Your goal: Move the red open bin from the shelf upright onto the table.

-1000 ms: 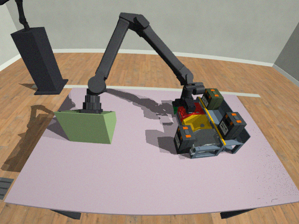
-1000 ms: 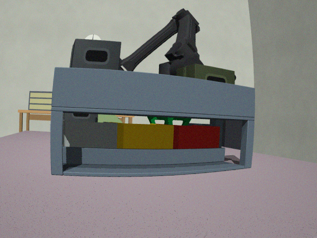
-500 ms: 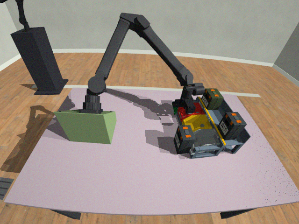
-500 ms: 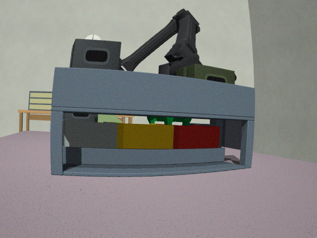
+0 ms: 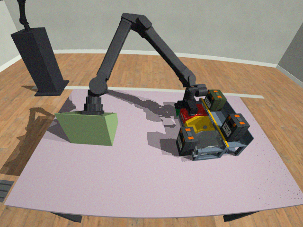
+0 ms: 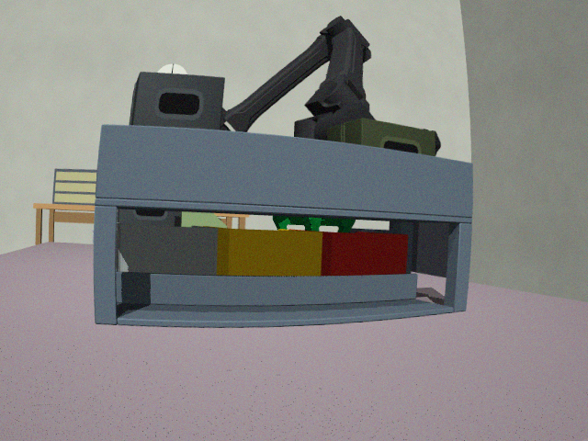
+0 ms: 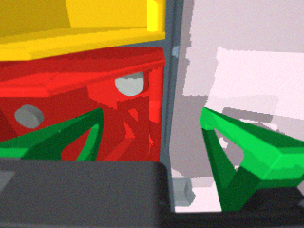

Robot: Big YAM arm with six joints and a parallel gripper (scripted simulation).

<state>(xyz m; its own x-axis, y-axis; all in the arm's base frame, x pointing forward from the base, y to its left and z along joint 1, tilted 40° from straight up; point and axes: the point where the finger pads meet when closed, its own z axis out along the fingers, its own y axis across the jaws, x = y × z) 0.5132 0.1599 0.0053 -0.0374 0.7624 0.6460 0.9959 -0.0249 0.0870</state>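
The red open bin is 8 cm ahead of my hand and 1 cm above it. From my hand the other things lie so: grey bin (9 cm ahead, 22 cm to the right, 1 cm above); then yellow bin (8 cm ahead, 11 cm to the right, 1 cm above).
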